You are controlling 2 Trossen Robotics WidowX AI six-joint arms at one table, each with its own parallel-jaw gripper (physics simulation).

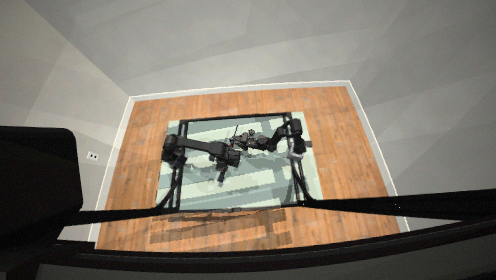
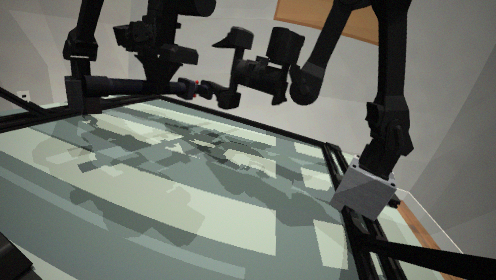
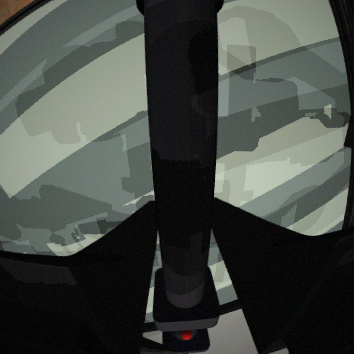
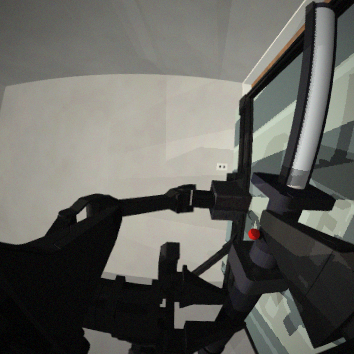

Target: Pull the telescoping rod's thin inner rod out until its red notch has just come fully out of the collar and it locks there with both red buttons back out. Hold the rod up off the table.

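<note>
The telescoping rod is held level above the table (image 1: 247, 191) (image 2: 224, 222). Its thick dark outer tube (image 2: 136, 86) (image 3: 182, 140) (image 1: 222, 175) ends at a collar (image 2: 188, 88) (image 3: 186, 310) (image 4: 291, 198) with red buttons (image 2: 197, 82) (image 3: 186, 335) (image 4: 253, 233) (image 1: 230, 145). The thin inner rod (image 1: 236, 130) (image 4: 309, 105) sticks out beyond the collar. I see no red notch. My left gripper (image 3: 182, 205) (image 1: 228, 159) is shut on the outer tube. My right gripper (image 2: 209, 64) (image 1: 236, 141) is open, with its fingers on either side of the rod just past the collar.
A black frame (image 1: 233, 116) (image 2: 274, 130) borders the striped table top. A grey box (image 1: 294, 155) (image 2: 359, 194) sits at the right arm's base. Wooden floor (image 1: 344, 139) surrounds the table.
</note>
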